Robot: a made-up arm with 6 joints. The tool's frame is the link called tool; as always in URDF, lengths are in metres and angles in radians. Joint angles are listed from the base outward. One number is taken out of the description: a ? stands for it. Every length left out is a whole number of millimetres.
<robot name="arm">
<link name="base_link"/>
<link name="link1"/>
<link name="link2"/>
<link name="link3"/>
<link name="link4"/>
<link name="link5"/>
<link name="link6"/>
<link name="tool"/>
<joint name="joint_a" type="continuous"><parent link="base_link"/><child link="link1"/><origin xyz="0.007 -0.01 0.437" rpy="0 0 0"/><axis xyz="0 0 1"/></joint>
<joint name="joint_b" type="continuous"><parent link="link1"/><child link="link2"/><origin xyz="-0.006 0.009 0" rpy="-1.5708 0 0"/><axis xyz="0 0 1"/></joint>
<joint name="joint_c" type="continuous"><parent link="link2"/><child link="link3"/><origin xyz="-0.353 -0.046 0" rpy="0 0 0"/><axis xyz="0 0 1"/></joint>
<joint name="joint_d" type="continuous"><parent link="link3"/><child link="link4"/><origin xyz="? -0.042 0" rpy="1.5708 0 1.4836"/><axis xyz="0 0 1"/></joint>
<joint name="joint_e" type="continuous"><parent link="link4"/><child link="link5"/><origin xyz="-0.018 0.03 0" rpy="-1.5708 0 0"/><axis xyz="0 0 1"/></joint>
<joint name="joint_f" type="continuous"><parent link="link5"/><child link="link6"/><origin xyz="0.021 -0.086 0" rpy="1.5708 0 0"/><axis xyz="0 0 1"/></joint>
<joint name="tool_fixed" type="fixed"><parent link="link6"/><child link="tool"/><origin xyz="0.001 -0.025 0" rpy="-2.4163 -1.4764 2.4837"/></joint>
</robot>
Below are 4 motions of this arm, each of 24 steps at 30 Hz.
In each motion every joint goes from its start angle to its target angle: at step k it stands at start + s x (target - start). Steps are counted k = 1, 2, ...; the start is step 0. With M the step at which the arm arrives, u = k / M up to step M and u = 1 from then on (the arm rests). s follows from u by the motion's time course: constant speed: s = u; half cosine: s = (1 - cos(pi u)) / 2; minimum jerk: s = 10 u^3 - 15 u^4 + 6 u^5.
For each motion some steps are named. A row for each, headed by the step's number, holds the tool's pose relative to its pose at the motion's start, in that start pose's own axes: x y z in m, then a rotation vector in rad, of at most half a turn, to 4 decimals.
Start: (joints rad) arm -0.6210 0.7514 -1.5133 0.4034 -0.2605 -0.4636
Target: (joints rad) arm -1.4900 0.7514 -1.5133 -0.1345 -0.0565 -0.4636
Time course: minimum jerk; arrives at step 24
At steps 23, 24:
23: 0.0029 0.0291 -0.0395 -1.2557 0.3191 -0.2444
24: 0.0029 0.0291 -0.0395 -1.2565 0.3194 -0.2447

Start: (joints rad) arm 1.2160 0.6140 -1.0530 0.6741 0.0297 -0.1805
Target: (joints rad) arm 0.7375 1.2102 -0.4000 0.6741 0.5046 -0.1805
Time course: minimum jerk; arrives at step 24
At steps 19, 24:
19: -0.0495 -0.2106 -0.2428 0.3073 1.0956 -0.9796
24: -0.0640 -0.2166 -0.2516 0.3676 1.1563 -1.0452

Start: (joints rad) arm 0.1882 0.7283 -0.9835 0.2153 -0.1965 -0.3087
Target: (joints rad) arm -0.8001 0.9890 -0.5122 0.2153 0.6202 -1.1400
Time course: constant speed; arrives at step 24
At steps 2, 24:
2: 0.0029 -0.0052 -0.0245 -0.1036 0.1363 -0.0435
24: -0.1091 -0.1001 -0.2152 -0.2713 1.6547 -0.1894

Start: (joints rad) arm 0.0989 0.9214 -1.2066 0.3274 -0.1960 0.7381
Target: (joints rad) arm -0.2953 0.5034 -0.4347 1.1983 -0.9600 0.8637
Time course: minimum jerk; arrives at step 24
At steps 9, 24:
9: -0.0374 -0.0236 0.0179 0.1729 -0.2636 -0.0204
24: -0.1886 -0.1153 0.0571 0.3992 -1.1805 -0.0566

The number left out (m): 0.256
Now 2 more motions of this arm.
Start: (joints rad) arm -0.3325 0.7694 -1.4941 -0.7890 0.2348 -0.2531
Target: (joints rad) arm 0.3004 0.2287 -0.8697 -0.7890 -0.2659 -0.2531
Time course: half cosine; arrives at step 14
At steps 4, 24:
4: -0.0336 0.0021 -0.0010 0.0654 -0.1591 0.0518
24: -0.1683 0.0177 -0.0725 0.4201 -0.8362 0.2025

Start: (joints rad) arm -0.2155 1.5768 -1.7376 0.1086 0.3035 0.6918
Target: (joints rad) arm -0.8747 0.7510 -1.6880 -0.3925 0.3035 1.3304
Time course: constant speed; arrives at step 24
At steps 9, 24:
9: -0.1377 0.0295 0.1013 0.0116 -0.4186 0.0337
24: -0.3784 0.1123 0.0812 -0.1112 -1.0802 0.1823

